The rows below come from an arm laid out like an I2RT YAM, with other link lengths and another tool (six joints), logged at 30 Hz.
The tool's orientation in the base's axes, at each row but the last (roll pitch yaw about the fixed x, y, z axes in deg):
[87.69 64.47 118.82]
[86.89 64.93 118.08]
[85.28 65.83 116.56]
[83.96 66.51 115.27]
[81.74 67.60 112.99]
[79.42 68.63 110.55]
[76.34 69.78 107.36]
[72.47 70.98 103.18]
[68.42 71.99 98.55]
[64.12 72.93 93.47]
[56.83 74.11 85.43]
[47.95 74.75 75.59]
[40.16 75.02 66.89]
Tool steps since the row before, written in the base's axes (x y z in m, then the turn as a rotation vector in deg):
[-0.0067 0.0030 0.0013 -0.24 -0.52 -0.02]
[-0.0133 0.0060 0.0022 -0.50 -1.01 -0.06]
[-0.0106 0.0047 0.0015 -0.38 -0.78 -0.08]
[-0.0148 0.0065 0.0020 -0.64 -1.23 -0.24]
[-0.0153 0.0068 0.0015 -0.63 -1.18 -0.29]
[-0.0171 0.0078 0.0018 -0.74 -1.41 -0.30]
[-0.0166 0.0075 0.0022 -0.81 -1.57 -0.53]
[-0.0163 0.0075 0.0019 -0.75 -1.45 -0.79]
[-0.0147 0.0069 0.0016 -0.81 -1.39 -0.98]
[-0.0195 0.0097 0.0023 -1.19 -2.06 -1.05]
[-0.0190 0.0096 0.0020 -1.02 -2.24 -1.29]
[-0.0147 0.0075 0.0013 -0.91 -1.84 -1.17]
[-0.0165 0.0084 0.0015 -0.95 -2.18 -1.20]
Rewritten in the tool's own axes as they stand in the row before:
[0.0014 0.0060 -0.0042 -0.13 -0.30 -0.47]
[0.0029 0.0119 -0.0083 -0.22 -0.57 -0.95]
[0.0023 0.0094 -0.0066 -0.14 -0.46 -0.73]
[0.0030 0.0130 -0.0093 -0.11 -0.74 -1.19]
[0.0033 0.0134 -0.0096 -0.05 -0.73 -1.16]
[0.0032 0.0153 -0.0107 -0.11 -0.86 -1.37]
[0.0021 0.0150 -0.0104 0.06 -1.03 -1.53]
[0.0018 0.0148 -0.0102 0.34 -1.04 -1.44]
[0.0013 0.0134 -0.0092 0.54 -1.02 -1.49]
[0.0010 0.0182 -0.0122 0.42 -1.41 -2.14]
[0.0003 0.0177 -0.0120 0.61 -1.70 -2.11]
[-0.0003 0.0136 -0.0094 0.60 -1.38 -1.82]
[-0.0011 0.0151 -0.0107 0.54 -1.67 -2.00]

